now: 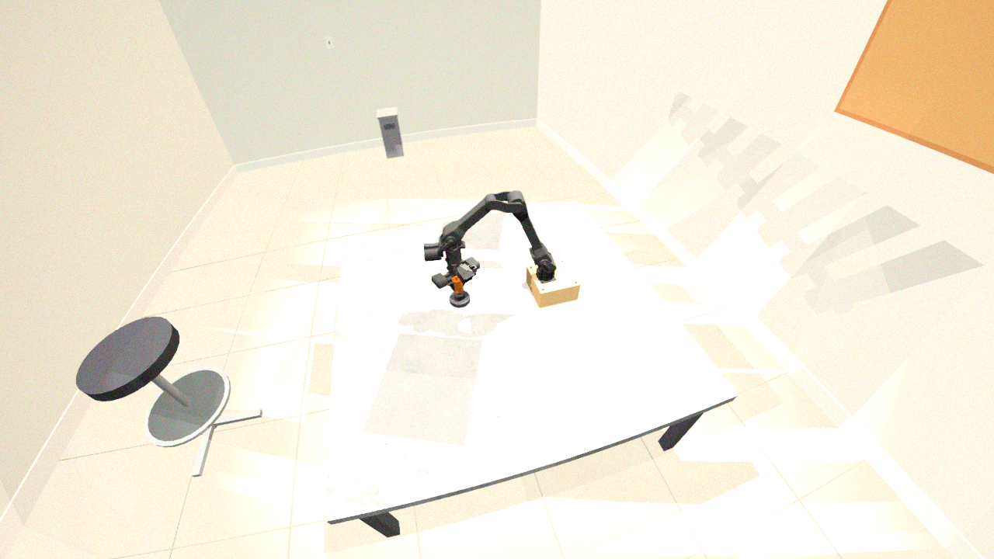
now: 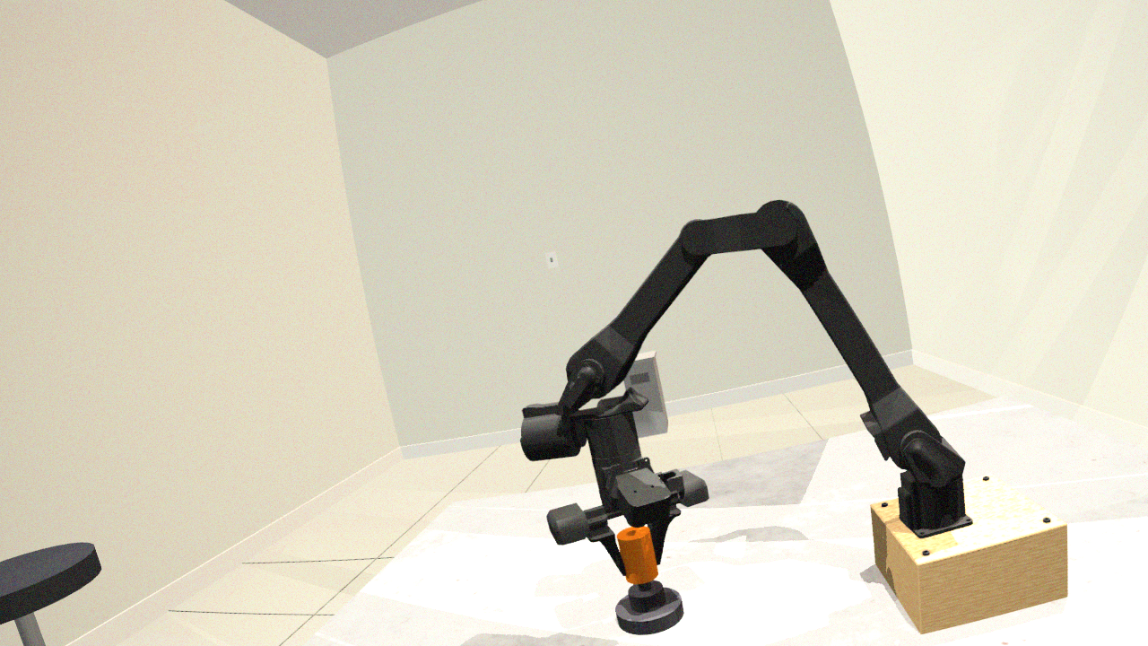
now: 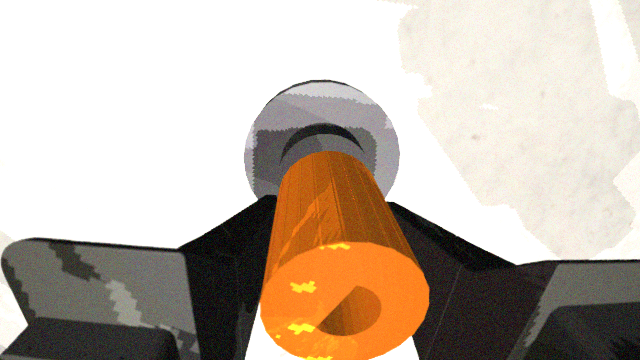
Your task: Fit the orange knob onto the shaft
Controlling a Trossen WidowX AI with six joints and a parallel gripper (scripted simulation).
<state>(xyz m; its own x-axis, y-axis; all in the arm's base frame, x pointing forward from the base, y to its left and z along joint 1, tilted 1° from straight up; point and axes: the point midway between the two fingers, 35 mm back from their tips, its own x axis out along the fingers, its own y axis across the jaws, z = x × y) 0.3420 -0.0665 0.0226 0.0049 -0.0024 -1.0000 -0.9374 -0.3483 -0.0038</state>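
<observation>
Right now my gripper tip is 2 cm below the orange knob. Round my gripper tip: dark shaft 4 cm below.
</observation>
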